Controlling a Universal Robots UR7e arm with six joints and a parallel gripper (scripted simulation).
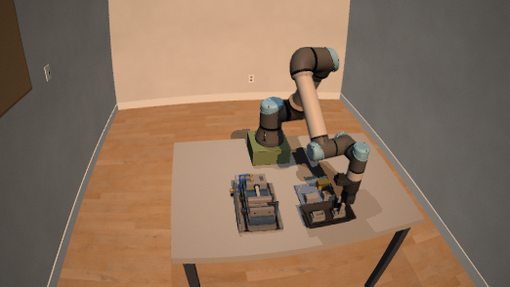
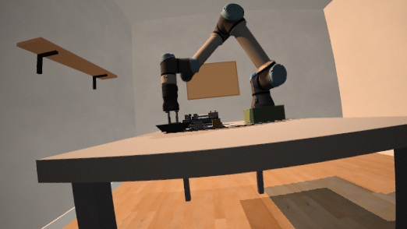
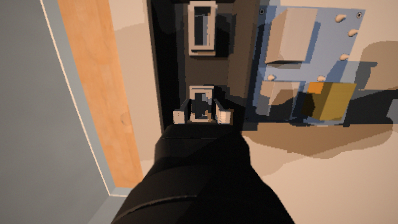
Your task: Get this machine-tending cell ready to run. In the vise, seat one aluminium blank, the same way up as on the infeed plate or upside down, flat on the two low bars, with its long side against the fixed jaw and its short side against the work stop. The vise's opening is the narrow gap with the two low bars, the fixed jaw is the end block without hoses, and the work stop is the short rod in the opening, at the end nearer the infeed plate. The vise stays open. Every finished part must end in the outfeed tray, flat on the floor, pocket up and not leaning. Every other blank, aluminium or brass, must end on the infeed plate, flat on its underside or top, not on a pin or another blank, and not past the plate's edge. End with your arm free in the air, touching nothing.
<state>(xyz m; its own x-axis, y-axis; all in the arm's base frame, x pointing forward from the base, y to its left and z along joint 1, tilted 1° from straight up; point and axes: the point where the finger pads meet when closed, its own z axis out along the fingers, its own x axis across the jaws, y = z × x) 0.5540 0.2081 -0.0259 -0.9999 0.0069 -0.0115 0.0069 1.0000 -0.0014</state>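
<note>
Right now my hand is 22 cm past the brass blank, 3 cm above it and 1 cm to the left of it. The rest, counted from my hand: vise 35 cm to the right, 13 cm behind, 2 cm below.
</note>
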